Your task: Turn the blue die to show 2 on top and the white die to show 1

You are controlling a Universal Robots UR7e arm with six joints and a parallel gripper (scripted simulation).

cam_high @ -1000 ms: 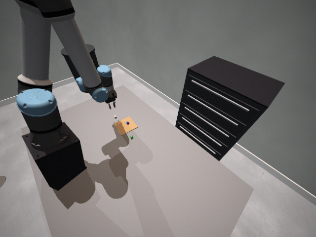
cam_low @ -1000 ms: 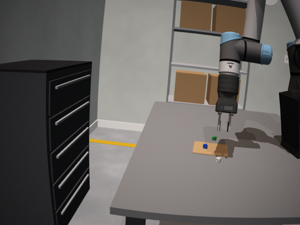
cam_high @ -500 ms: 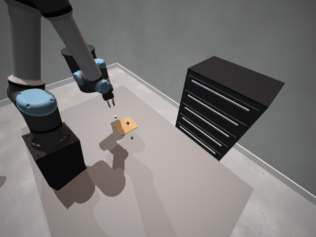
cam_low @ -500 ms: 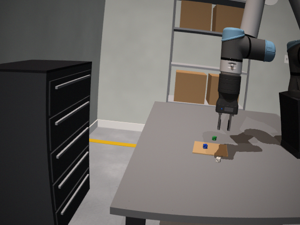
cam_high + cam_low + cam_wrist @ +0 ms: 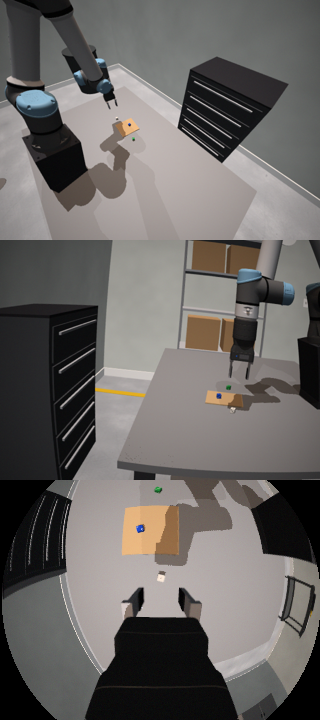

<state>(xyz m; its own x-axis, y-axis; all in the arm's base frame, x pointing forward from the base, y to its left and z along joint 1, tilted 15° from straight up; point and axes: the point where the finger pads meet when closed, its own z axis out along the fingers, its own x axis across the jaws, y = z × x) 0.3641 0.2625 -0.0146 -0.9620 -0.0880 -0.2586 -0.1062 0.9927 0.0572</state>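
Now: hand 10 mm to the left of the white die and 140 mm above it. Also, from my hand: orange mat 40 mm ahead, 130 mm to the right, 140 mm below; then green die 40 mm ahead, 270 mm to the right, 140 mm below; then blue die 70 mm ahead, 130 mm to the right, 130 mm below.
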